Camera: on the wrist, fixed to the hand. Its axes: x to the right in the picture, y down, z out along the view.
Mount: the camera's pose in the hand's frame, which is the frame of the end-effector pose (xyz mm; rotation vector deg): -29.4 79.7 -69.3 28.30 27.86 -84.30
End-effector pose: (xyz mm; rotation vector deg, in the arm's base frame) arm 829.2 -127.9 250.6 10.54 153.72 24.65
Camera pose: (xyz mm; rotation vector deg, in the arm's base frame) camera 831.7 -77.1 347.7 -102.31 139.47 -40.60
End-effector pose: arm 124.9 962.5 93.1 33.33 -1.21 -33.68
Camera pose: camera 154.0 1067.5 80.8 67.99 45.99 -107.38
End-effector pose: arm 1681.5 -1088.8 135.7 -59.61 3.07 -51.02
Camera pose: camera 1680.9 -1103.6 27.1 -12.73 -32.65 -132.96
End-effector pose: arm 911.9 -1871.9 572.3 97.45 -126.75 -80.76
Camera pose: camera 897.8 -1892.6 679.0 -145.85 35.20 6.31
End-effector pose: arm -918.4 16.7 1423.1 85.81 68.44 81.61
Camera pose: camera -974.9 -40.8 1497.4 8.14 131.97 23.78
